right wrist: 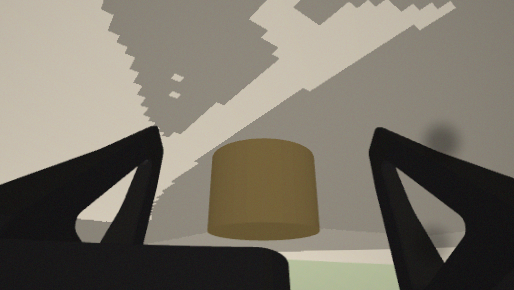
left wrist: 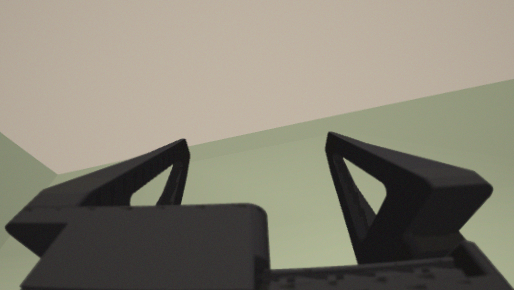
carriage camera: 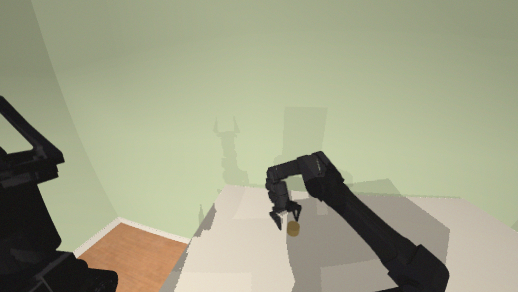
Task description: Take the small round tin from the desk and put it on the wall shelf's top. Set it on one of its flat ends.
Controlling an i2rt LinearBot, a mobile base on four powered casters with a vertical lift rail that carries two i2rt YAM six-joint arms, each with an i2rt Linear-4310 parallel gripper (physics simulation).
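Frame: origin at the left arm's base, x back, y right, z up, level; millimetres.
Where they show: left gripper, fingertip midpoint: [left wrist: 256,143]; right gripper, fingertip midpoint: [right wrist: 266,139] [carriage camera: 288,225].
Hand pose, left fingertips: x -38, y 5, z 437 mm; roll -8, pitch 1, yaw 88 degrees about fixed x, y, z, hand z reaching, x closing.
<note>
After its pixels a point has its place.
The small round tin [carriage camera: 293,229] @[x -313, y 460, z -103 mm] [right wrist: 263,190] @[x -355, y 454, z -116 mm] is a brownish-yellow cylinder standing on a flat end on the pale desk [carriage camera: 235,250] @[x -257, y 223, z -140 mm]. My right gripper [carriage camera: 288,225] @[x -360, y 453, z -137 mm] [right wrist: 266,139] @[x -360, y 453, z -137 mm] is open and close to the tin. In the right wrist view the tin shows in the gap between the two fingers, with space on both sides of it. My left gripper [left wrist: 256,143] @[x -38, y 5, z 437 mm] is open and empty, raised away from the desk; part of it shows at the left edge of the carriage view. The wall shelf does not show in these views; a rectangular shadow lies on the wall.
A green wall [carriage camera: 150,125] @[x -897, y -463, z 231 mm] stands behind the desk. Wooden floor [carriage camera: 135,255] @[x -724, y -988, z -1090 mm] with a white skirting board shows at the lower left, beyond the desk's left edge. My right arm [carriage camera: 365,225] @[x -111, y 545, z 158 mm] reaches across the desk from the lower right, and shadows fall over the desk.
</note>
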